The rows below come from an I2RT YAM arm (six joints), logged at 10 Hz.
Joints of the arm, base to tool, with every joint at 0 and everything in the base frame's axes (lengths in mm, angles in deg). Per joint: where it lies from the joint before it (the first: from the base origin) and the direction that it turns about. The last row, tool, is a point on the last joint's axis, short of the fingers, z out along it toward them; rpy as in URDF.
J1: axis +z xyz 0 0 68
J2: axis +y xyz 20 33.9 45.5
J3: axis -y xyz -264 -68.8 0
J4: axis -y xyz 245 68.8 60
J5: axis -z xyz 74 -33.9 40.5
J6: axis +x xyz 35.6 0 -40.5
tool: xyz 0 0 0 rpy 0 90 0
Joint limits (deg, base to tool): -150..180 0..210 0..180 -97..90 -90..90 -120..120
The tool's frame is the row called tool.
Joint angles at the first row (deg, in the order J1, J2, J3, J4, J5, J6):
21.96 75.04 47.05 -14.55 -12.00 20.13
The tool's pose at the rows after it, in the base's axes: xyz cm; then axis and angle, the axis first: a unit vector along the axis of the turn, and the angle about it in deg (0 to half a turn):
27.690, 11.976, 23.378, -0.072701, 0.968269, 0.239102, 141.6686
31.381, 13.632, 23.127, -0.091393, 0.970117, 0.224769, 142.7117
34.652, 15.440, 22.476, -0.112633, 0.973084, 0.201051, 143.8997
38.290, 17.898, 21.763, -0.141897, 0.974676, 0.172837, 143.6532
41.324, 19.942, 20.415, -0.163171, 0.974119, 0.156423, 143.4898
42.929, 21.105, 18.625, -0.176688, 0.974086, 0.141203, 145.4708
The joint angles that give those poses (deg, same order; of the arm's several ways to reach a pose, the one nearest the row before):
21.95 81.27 52.65 -15.67 -12.24 18.54
22.26 90.78 61.42 -16.71 -11.83 16.28
23.06 99.55 70.23 -19.00 -10.25 13.77
24.41 109.23 81.18 -21.26 -7.65 10.68
25.28 117.79 90.43 -22.47 -6.23 8.54
25.77 123.70 96.11 -24.70 -5.50 7.09

